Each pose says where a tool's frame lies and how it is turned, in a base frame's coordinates. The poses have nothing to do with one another.
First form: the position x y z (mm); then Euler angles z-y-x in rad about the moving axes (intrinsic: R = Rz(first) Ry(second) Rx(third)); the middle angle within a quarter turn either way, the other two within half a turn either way.
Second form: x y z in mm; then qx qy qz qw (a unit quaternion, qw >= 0). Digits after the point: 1 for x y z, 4 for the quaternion.
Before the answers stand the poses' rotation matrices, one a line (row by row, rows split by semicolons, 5 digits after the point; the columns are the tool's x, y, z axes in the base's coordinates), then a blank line. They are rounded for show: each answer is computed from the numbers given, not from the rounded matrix.
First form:
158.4 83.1 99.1 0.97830 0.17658 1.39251
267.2 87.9 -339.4 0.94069 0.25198 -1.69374
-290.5 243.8 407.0 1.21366 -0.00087 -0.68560
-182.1 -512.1 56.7 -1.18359 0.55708 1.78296
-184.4 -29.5 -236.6 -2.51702 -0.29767 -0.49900
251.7 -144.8 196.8 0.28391 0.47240 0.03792
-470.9 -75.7 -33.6 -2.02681 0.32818 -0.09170
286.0 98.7 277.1 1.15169 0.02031 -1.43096
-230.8 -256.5 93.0 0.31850 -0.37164 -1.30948
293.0 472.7 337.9 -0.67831 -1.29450 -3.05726
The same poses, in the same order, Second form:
0.54975 -0.05057 0.83380; 0.81665 0.24245 -0.52374; -0.17566 0.96885 0.17459
0.57062 -0.04672 -0.81988; 0.78245 -0.27218 0.56008; -0.24932 -0.96111 -0.11876
0.34959 -0.72501 -0.59342; 0.93690 0.27111 0.22071; 0.00087 -0.63314 0.77404
0.32051 0.00018 -0.94724; -0.78596 -0.55810 -0.26605; -0.52871 0.82977 -0.17874
-0.77554 0.39959 0.48874; -0.55903 -0.79437 -0.23761; 0.29329 -0.45750 0.83945
0.85483 -0.26335 0.44711; 0.24943 0.96411 0.09097; -0.45502 0.03376 0.88984
-0.41687 0.90704 -0.05913; -0.84990 -0.41202 -0.32849; -0.32232 -0.08668 0.94265
0.40686 -0.13550 -0.90338; 0.91326 0.03835 0.40556; -0.02031 -0.99003 0.13935
0.88487 0.25227 -0.39161; 0.29177 0.35521 0.88809; 0.36314 -0.90010 0.24072
0.21241 -0.56215 0.79929; -0.17117 -0.82672 -0.53595; 0.96207 -0.02298 -0.27182

158.4 83.1 99.1 0.5321 0.3599 0.3092 0.7012
267.2 87.9 -339.4 -0.7003 -0.2627 0.3817 0.5431
-290.5 243.8 407.0 -0.2759 -0.1920 0.5370 0.7737
-182.1 -512.1 56.7 0.7172 -0.2739 -0.5145 0.3820
-184.4 -29.5 -236.6 -0.2118 0.1882 -0.9232 0.2596
251.7 -144.8 196.8 -0.0149 0.2342 0.1331 0.9629
-470.9 -75.7 -33.6 0.1146 0.1247 -0.8324 0.5277
286.0 98.7 277.1 -0.5543 -0.3508 0.4166 0.6294
-230.8 -256.5 93.0 -0.5677 -0.2396 0.0125 0.7875
293.0 472.7 337.9 0.7601 -0.2412 0.5793 0.1687

